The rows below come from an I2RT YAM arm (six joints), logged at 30 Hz.
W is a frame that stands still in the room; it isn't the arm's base.
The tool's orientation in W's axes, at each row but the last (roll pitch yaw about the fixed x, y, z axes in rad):
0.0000 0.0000 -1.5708
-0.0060 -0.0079 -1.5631
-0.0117 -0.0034 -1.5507
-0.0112 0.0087 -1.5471
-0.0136 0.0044 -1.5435
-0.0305 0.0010 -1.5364
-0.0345 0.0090 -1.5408
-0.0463 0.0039 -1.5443
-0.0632 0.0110 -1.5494
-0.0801 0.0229 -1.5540
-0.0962 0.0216 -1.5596
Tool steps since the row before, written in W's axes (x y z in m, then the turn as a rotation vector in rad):
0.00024 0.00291 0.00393 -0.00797 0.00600 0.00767
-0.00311 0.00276 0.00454 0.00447 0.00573 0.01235
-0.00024 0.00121 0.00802 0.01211 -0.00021 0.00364
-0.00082 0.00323 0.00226 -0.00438 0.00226 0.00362
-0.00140 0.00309 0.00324 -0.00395 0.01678 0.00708
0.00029 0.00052 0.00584 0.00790 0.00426 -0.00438
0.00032 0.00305 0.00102 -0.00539 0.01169 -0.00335
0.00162 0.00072 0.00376 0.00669 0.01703 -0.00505
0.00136 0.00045 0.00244 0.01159 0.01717 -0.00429
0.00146 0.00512 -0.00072 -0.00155 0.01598 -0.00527
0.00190 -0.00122 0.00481 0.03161 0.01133 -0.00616
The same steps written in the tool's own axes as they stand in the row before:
-0.00291 0.00024 0.00393 -0.00600 -0.00797 0.00767
-0.00275 -0.00312 0.00454 -0.00560 0.00444 0.01242
-0.00119 -0.00031 0.00802 0.00047 0.01206 0.00378
-0.00327 -0.00077 0.00222 -0.00239 -0.00437 0.00355
-0.00314 -0.00136 0.00321 -0.01691 -0.00359 0.00696
-0.00052 0.00013 0.00585 -0.00398 0.00817 -0.00414
-0.00305 0.00038 0.00101 -0.01182 -0.00491 -0.00363
-0.00069 0.00146 0.00383 -0.01683 0.00737 -0.00478
-0.00045 0.00121 0.00252 -0.01687 0.01221 -0.00371
-0.00508 0.00161 -0.00071 -0.01588 -0.00083 -0.00572
0.00114 0.00141 0.00499 -0.01084 0.03220 -0.00332

